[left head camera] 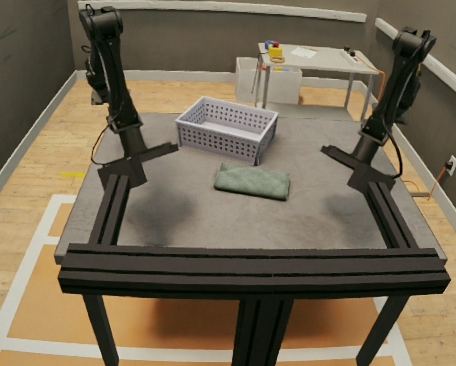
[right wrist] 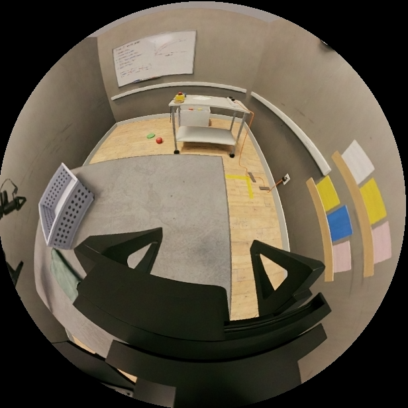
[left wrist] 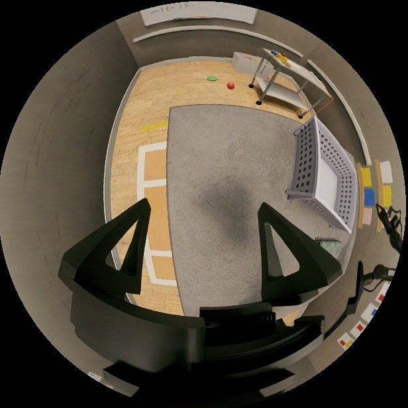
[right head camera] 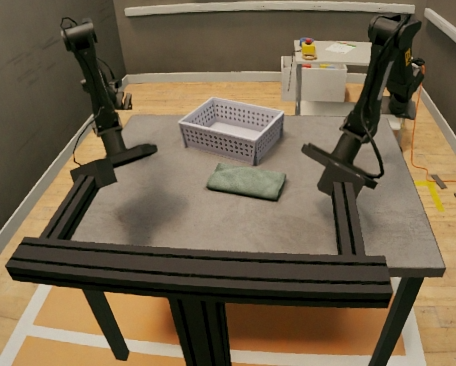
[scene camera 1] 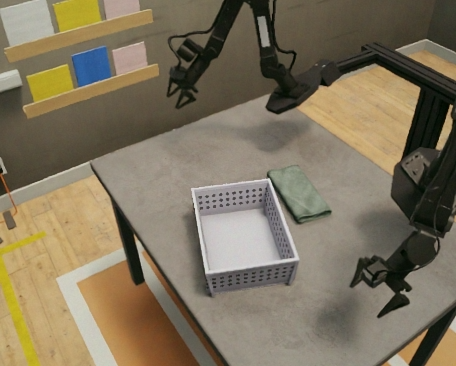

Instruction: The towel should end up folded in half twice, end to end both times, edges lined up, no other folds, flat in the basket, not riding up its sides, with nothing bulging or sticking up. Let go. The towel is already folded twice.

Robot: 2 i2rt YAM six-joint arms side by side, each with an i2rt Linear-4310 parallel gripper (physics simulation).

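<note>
The green towel (left head camera: 252,181) (right head camera: 247,181) (scene camera 1: 299,194) (left wrist: 330,245) (right wrist: 64,272) lies flat on the table as a folded rectangle, beside the basket and outside it. Its layers show at one short end in scene camera 1. The pale lilac basket (left head camera: 218,134) (right head camera: 218,134) (scene camera 1: 252,267) (right wrist: 67,215) stands upright and empty on the table, also seen in the left wrist view. My left gripper (scene camera 1: 366,301) (left wrist: 204,204) is open and empty, raised above the table. My right gripper (scene camera 1: 173,101) (right wrist: 208,240) is open and empty, raised on the towel's other side. Both are well apart from towel and basket.
The grey table (left head camera: 165,215) (scene camera 1: 150,175) carries the basket and towel. A black beam frame (left head camera: 255,270) (right head camera: 200,272) runs along the table's near edge in the head views. A white cart (right wrist: 205,135) stands on the floor beyond the table.
</note>
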